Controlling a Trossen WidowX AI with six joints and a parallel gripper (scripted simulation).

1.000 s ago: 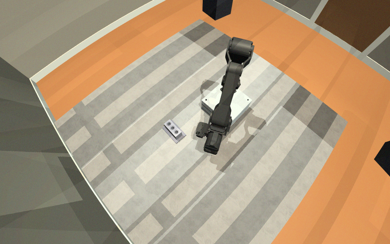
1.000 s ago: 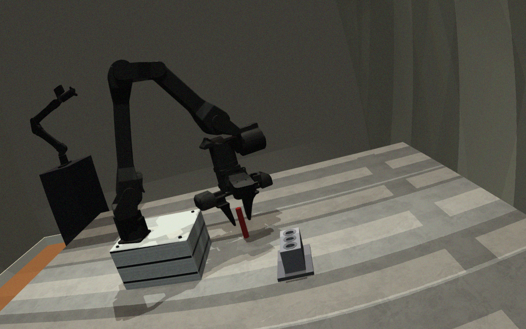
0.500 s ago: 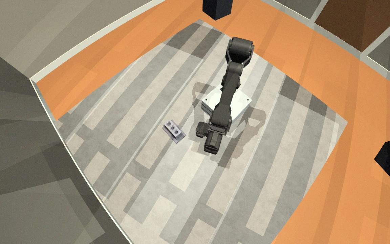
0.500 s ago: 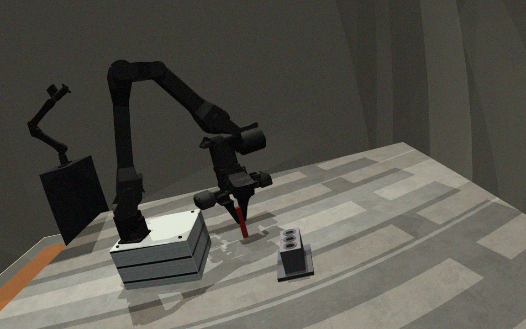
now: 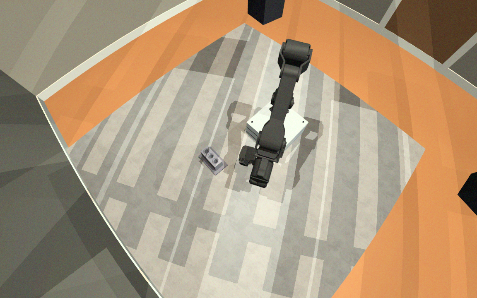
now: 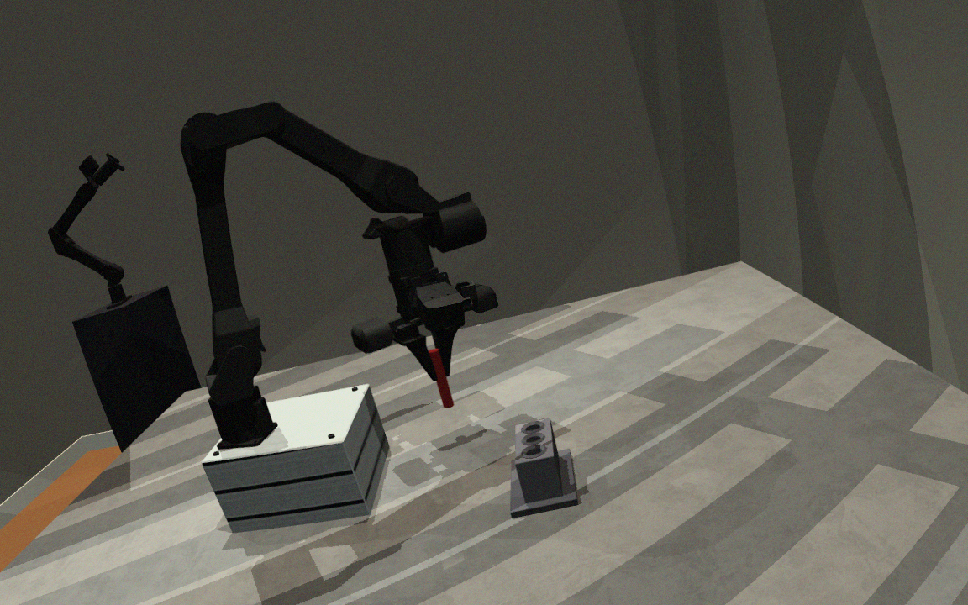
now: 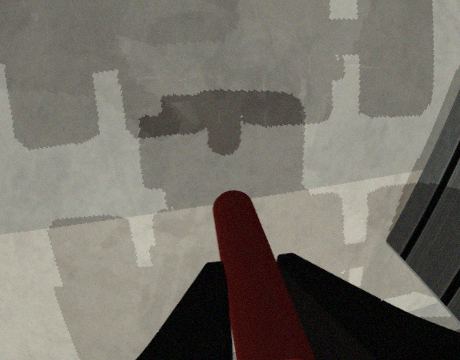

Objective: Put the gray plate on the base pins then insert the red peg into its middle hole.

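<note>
Now: the gray plate 13 cm ahead of my gripper tip, 17 cm to the right of it and 4 cm below it. The rest, counted from my gripper tip: base 13 cm ahead, 17 cm to the right, 8 cm below; red peg right at my gripper tip.
</note>
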